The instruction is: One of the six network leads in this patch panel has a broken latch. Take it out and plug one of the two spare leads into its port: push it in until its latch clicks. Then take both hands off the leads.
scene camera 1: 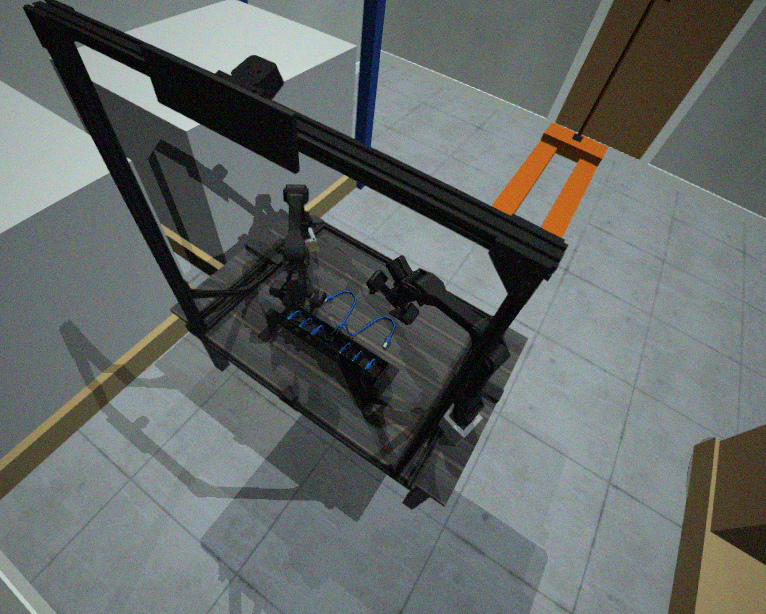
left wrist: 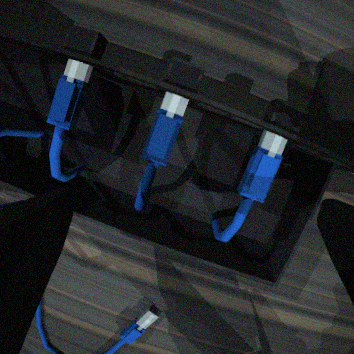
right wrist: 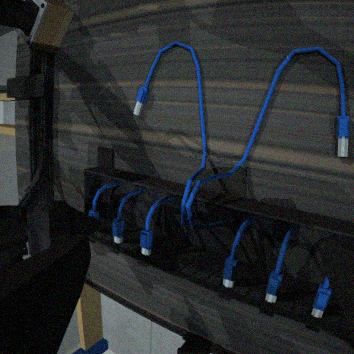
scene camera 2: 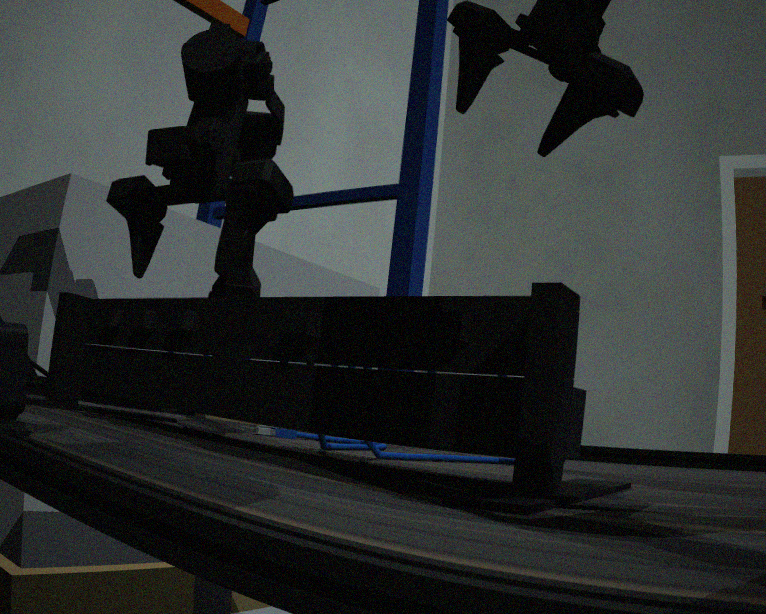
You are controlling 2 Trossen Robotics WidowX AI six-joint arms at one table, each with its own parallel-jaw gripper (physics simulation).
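Places are measured from the left arm's base along level axes (x back, y left, z down), in metres.
Pixels of known places: left gripper, fingertip midpoint: (scene camera 1: 299, 310) (left wrist: 200, 206) (right wrist: 80, 224) (scene camera 2: 176, 275); right gripper, fingertip midpoint: (scene camera 1: 380, 302) (right wrist: 209, 250) (scene camera 2: 498, 132); left arm's base, origin of the base link: (right wrist: 27, 16); right arm's base, origin of the base link: (scene camera 1: 462, 416).
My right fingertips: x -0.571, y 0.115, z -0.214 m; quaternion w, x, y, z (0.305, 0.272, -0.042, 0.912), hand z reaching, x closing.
Ahead of a thing's pixels: the offset from my right fingertips to its middle. "spot": to the spot under its first point. Level surfaces: height alone.
The dark patch panel (scene camera 1: 329, 338) (scene camera 2: 415, 332) (right wrist: 300, 216) stands on the table with blue leads along its row of ports. In the left wrist view three plugged leads @(dx +0.066, dy -0.212, dz +0.190 m) (left wrist: 67, 100) @(dx +0.110, dy -0.243, dz +0.190 m) (left wrist: 162, 135) @(dx +0.153, dy -0.274, dz +0.190 m) (left wrist: 260, 172) show; a broken latch cannot be made out. One spare lead (scene camera 1: 386, 342) (right wrist: 343, 127) and the other spare lead @(spot: dx +0.251, dy -0.091, dz +0.274 m) (right wrist: 142, 95) lie looped on the table beside the panel, their plugs loose. My left gripper (scene camera 1: 297, 300) (scene camera 2: 182, 278) (left wrist: 200, 206) is open above the panel's left part. My right gripper (scene camera 1: 388, 299) (scene camera 2: 501, 134) is open and empty, high above the spare leads' side.
A black gantry frame (scene camera 1: 422, 185) spans over the table @(dz +0.283 m) (scene camera 1: 255, 358). The two spare cables run together to the middle of the panel. White blocks (scene camera 1: 242, 38) stand behind at the left. An orange pallet jack (scene camera 1: 524, 179) and brown boxes (scene camera 1: 735, 492) stand on the floor.
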